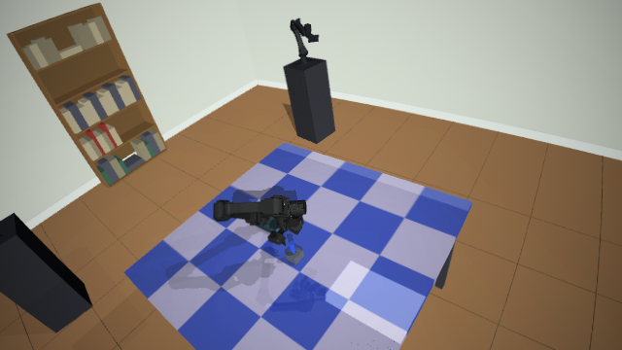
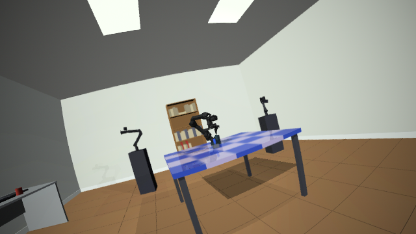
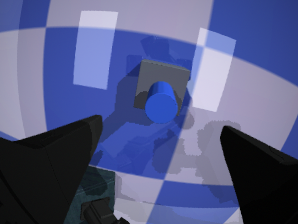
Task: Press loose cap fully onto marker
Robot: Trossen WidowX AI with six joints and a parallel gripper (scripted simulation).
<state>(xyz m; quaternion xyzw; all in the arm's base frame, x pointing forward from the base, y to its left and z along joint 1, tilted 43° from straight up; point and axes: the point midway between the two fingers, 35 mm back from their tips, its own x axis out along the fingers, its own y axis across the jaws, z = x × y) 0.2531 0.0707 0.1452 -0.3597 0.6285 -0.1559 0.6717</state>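
Now: gripper tip 6 cm above the blue marker cap.
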